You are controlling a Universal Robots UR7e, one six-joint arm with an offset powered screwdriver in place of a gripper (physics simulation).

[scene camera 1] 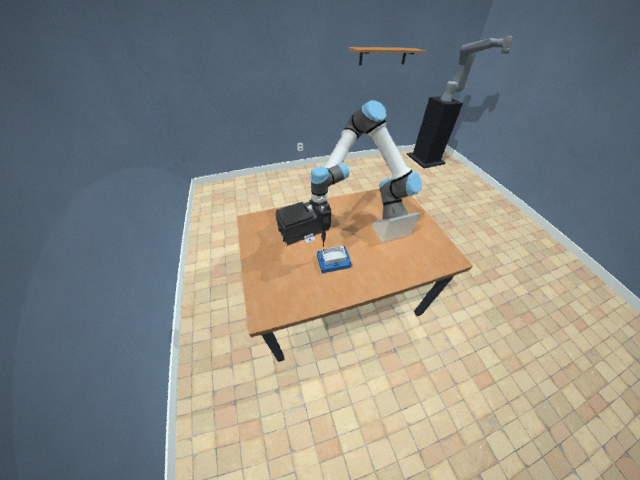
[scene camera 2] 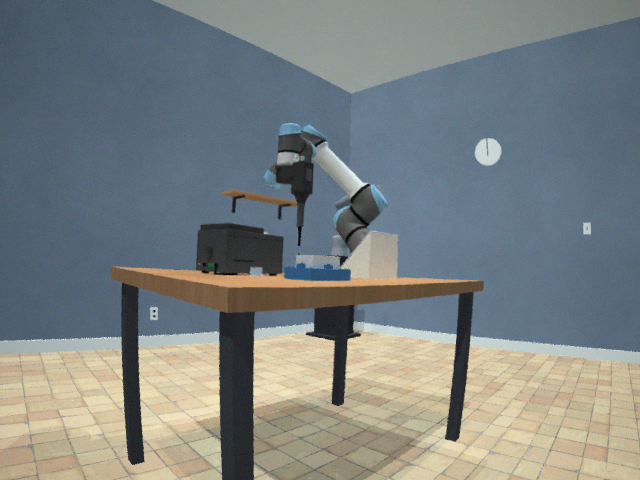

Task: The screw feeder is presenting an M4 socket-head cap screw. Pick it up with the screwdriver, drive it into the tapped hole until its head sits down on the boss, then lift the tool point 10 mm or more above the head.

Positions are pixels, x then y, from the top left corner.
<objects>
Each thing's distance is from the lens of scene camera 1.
black screw feeder (scene camera 1: 296, 230): 131 cm
</objects>
